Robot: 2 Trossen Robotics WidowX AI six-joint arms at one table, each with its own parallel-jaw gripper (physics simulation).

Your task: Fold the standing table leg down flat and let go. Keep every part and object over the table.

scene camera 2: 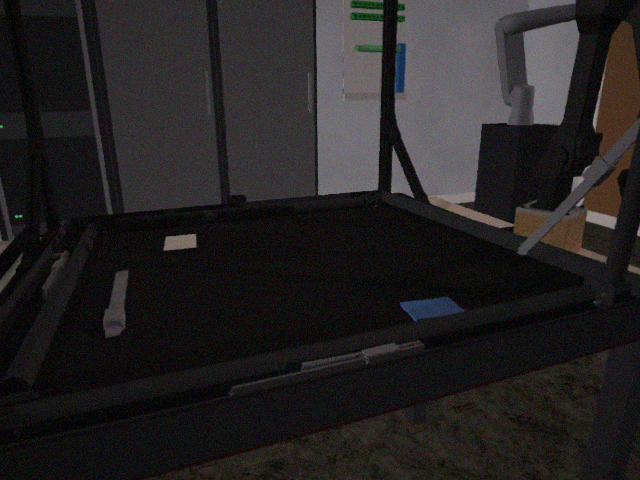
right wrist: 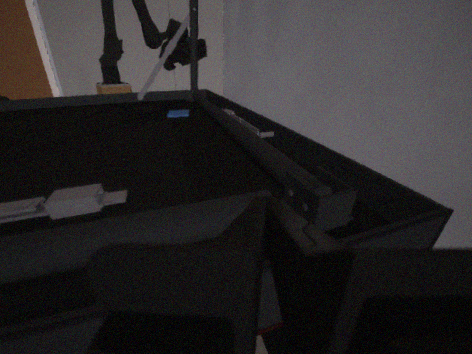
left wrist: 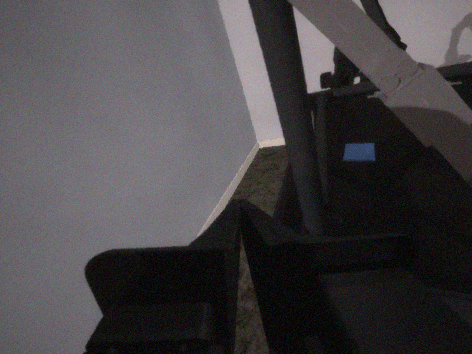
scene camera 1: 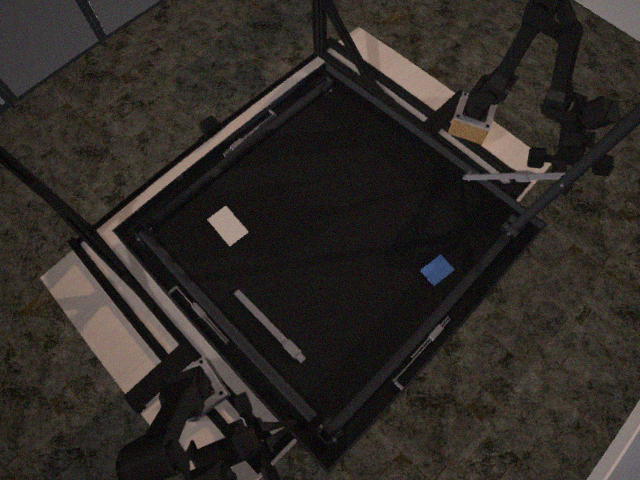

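Pixels of known places: left gripper, between the fingertips: (right wrist: pixel 199 58) (left wrist: pixel 238 205) (scene camera 1: pixel 564 195); right gripper, between the fingertips: (right wrist: pixel 263 204) (left wrist: pixel 337 85) (scene camera 1: pixel 296 421); left arm's base, origin of its link: (scene camera 2: pixel 552 207) (right wrist: pixel 112 83) (scene camera 1: pixel 476 110); right arm's base, origin of its link: (scene camera 1: pixel 195 388).
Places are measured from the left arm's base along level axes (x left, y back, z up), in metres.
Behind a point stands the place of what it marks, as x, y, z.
Note:
The dark standing leg (scene camera 1: pixel 573 173) {0.186, -0.302, 0.257} (scene camera 2: pixel 623 232) {0.184, -0.301, 0.054} (left wrist: pixel 287 100) {0.193, -0.279, 0.130} (right wrist: pixel 194 55) {0.181, -0.300, 0.092} rises from the table's right corner in scene camera 1. Its pale brace (scene camera 1: pixel 516 177) {0.121, -0.245, 0.107} (scene camera 2: pixel 573 191) {0.101, -0.227, 0.080} (left wrist: pixel 380 65) {0.153, -0.246, 0.140} (right wrist: pixel 162 60) {0.106, -0.229, 0.077} slopes between leg and side rail. My left gripper (scene camera 1: pixel 570 159) (left wrist: pixel 238 205) {0.242, -0.232, 0.089} is shut and empty, near the leg and brace; in its wrist view the leg passes just right of the fingertips. Contact cannot be told. My right gripper (right wrist: pixel 263 204) {-0.142, -0.896, -0.003} is shut and empty near the bottom corner in scene camera 1. The upturned table (scene camera 1: pixel 351 191) {-0.234, -0.335, -0.054} (scene camera 2: pixel 289 273) {-0.198, -0.502, -0.052} lies with its underside up.
Other legs (scene camera 1: pixel 227 322) {-0.370, -0.763, -0.027} (scene camera 1: pixel 413 338) {0.026, -0.643, -0.016} lie flat along the edges. A loose grey bar (scene camera 1: pixel 266 322) {-0.291, -0.727, -0.041} (scene camera 2: pixel 116 304) {-0.243, -0.746, -0.037} (right wrist: pixel 75 200) {-0.215, -0.770, -0.035}, a white card (scene camera 1: pixel 227 225) {-0.490, -0.539, -0.059} (scene camera 2: pixel 180 242) {-0.485, -0.541, -0.059} and a blue card (scene camera 1: pixel 437 269) {0.032, -0.460, -0.041} (scene camera 2: pixel 431 308) {0.033, -0.465, -0.042} (left wrist: pixel 359 152) {0.035, -0.455, -0.042} (right wrist: pixel 178 113) {0.027, -0.471, -0.042} lie inside the frame. Dark posts (scene camera 2: pixel 387 98) {-0.491, 0.092, 0.203} stand behind.

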